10 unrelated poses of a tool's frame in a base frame.
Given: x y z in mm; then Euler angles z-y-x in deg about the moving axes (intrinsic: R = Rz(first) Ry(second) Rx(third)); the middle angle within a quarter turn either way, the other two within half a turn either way.
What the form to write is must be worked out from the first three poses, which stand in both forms.
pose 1, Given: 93.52 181.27 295.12 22.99 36.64 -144.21
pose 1, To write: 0.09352 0.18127 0.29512 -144.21 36.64 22.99
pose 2, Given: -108.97 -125.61 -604.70 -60.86 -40.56 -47.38
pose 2, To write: -0.10897 -0.12561 -0.60470 -47.38 -40.56 -60.86
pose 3, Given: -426.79 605.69 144.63 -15.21 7.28 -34.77
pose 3, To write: -0.42679 0.60569 0.14463 -34.77 7.28 -15.21
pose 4, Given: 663.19 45.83 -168.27 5.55 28.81 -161.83
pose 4, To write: 0.66319 0.04583 -0.16827 -161.83 28.81 5.55
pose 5, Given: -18.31 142.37 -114.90 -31.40 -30.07 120.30
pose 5, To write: -0.01831 0.14237 -0.11490 120.30 -30.07 -31.40
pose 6, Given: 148.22 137.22 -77.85 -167.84 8.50 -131.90
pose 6, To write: 0.14822 0.13722 -0.07785 -131.90 8.50 -167.84
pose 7, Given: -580.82 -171.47 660.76 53.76 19.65 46.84
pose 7, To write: -0.58082 -0.17147 0.66076 46.84 19.65 53.76
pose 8, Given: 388.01 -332.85 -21.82 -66.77 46.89 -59.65
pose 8, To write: 0.38801 -0.33285 -0.02182 -59.65 46.89 -66.77
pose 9, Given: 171.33 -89.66 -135.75 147.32 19.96 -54.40
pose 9, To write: 0.17133 -0.08966 -0.13575 -54.40 19.96 147.32
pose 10, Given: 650.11 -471.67 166.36 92.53 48.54 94.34
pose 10, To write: 0.65011 -0.47167 0.16636 94.34 48.54 92.53
